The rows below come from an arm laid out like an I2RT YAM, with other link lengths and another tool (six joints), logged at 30 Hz.
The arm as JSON. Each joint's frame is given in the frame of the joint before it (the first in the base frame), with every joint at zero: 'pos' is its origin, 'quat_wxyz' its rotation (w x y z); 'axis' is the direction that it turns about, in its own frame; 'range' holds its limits. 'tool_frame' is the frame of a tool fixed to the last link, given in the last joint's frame.
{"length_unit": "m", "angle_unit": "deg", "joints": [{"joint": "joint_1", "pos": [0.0, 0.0, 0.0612], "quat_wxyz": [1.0, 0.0, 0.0, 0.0], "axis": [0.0, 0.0, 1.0], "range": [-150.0, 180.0]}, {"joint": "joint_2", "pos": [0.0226, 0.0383, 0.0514], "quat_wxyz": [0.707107, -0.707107, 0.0, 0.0], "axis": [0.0, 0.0, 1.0], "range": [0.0, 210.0]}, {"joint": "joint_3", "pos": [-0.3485, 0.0, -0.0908], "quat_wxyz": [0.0, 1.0, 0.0, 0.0], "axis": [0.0, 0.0, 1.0], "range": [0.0, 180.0]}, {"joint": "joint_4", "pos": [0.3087, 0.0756, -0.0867], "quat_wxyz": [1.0, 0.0, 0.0, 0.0], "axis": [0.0, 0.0, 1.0], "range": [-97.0, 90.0]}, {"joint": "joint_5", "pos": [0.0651, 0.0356, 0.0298], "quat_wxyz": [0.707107, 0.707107, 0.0, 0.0], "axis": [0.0, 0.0, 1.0], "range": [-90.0, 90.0]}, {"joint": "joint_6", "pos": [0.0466, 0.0, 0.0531], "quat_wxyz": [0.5, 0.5, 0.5, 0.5], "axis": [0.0, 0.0, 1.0], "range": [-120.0, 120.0]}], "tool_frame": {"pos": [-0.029, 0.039, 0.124], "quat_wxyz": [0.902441, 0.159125, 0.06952, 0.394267]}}
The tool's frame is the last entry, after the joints.
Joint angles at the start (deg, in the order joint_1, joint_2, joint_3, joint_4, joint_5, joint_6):
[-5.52, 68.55, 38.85, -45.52, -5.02, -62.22]
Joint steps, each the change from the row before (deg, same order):
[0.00, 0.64, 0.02, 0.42, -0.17, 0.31]
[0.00, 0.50, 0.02, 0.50, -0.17, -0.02]
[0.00, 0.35, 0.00, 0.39, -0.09, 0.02]
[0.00, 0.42, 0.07, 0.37, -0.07, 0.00]
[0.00, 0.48, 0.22, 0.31, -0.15, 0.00]
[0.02, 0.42, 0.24, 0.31, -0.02, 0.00]
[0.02, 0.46, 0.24, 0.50, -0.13, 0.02]
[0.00, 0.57, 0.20, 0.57, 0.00, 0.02]
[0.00, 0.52, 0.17, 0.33, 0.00, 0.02]
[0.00, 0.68, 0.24, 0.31, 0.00, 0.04]
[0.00, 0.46, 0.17, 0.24, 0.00, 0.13]
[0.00, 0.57, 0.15, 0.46, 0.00, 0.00]
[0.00, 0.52, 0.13, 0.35, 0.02, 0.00]
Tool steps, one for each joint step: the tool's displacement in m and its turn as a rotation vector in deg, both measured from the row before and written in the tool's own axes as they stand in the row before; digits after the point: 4 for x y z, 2 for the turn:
[-0.0002, -0.0004, 0.0026, -0.15, -0.09, 0.38]
[0.0001, -0.0010, 0.0025, 0.06, -0.16, 0.03]
[0.0002, -0.0007, 0.0018, 0.06, -0.07, 0.04]
[0.0003, -0.0010, 0.0019, 0.04, -0.06, 0.02]
[0.0003, -0.0018, 0.0018, 0.09, -0.13, 0.04]
[0.0006, -0.0021, 0.0016, 0.13, 0.00, -0.03]
[0.0005, -0.0027, 0.0022, 0.30, -0.07, 0.00]
[0.0010, -0.0022, 0.0027, 0.19, 0.05, -0.02]
[0.0006, -0.0013, 0.0020, -0.02, 0.00, 0.02]
[0.0007, -0.0014, 0.0024, -0.13, -0.01, 0.06]
[0.0004, -0.0011, 0.0017, -0.05, 0.03, 0.13]
[0.0008, -0.0014, 0.0025, 0.04, 0.01, -0.01]
[0.0007, -0.0009, 0.0022, -0.04, 0.01, 0.00]

